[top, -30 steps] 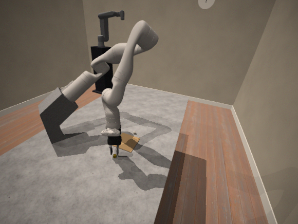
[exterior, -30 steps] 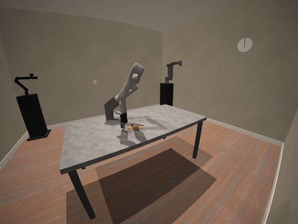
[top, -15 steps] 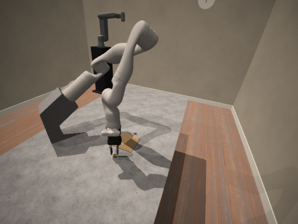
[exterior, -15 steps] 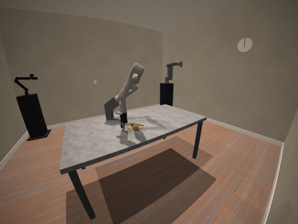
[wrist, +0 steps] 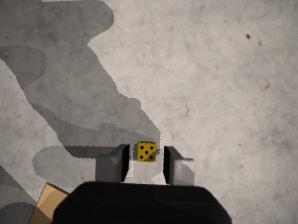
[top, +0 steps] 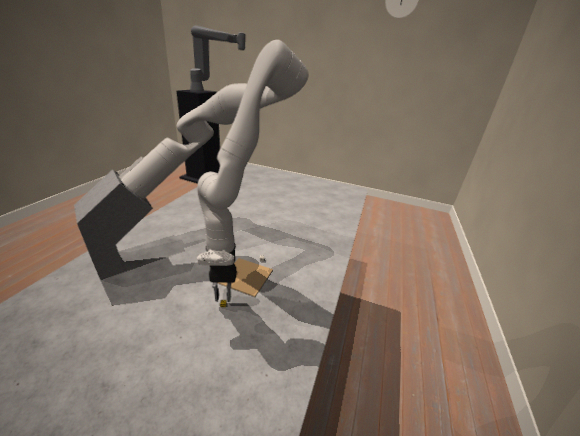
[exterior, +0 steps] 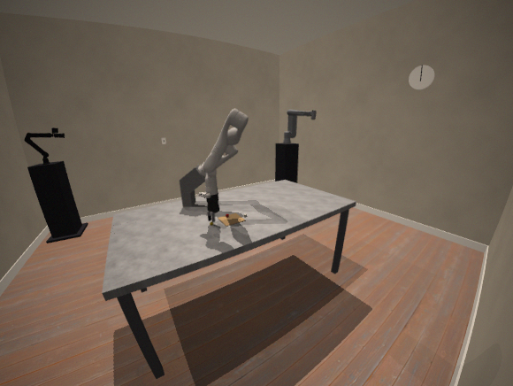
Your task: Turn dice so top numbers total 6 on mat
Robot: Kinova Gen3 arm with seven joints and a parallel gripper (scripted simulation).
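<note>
Right now the yellow die is 3 cm below my hand. Also, from my hand: tan mat (1 cm behind, 14 cm to the left, 4 cm below); then white die (24 cm to the left, 3 cm below); then red die (5 cm behind, 13 cm to the left, 3 cm below).
</note>
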